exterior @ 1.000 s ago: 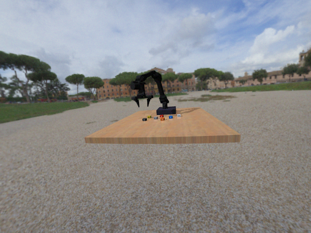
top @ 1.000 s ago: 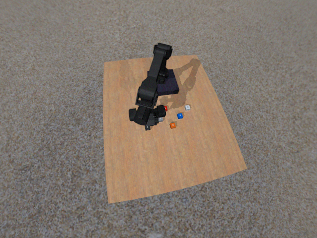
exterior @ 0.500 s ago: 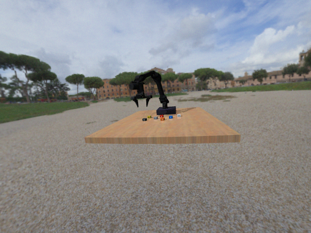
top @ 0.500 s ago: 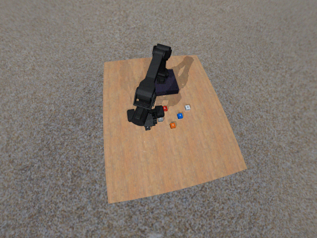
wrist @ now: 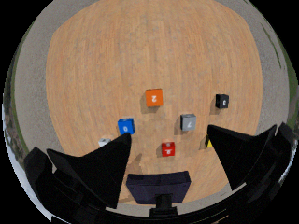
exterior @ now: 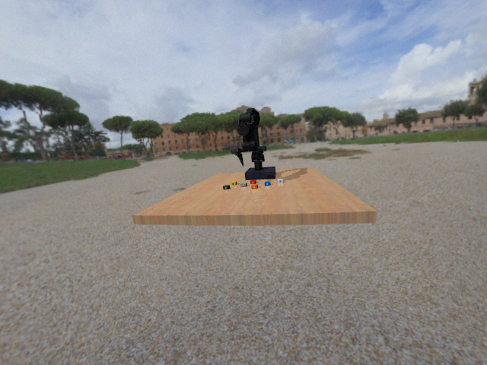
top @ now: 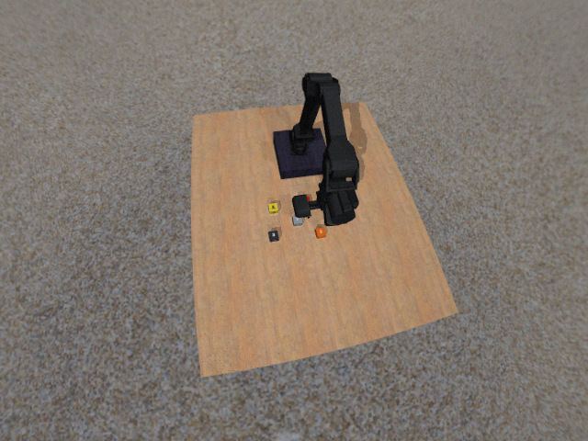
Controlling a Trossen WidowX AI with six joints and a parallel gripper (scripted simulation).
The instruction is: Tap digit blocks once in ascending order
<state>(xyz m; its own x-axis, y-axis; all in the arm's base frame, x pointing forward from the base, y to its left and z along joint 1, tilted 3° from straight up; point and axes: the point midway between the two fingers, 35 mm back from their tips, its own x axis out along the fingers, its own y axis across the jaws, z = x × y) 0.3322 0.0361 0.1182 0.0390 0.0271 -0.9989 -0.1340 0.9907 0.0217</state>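
Now: the blue block 50 mm behind my gripper tip, 80 mm to the left of it and 120 mm below it. Also, from my gripper tip: grey block 40 mm behind, 60 mm to the right, 120 mm below; then red block 120 mm behind, 30 mm to the right, 120 mm below; then orange block 10 mm ahead, 20 mm to the left, 120 mm below.
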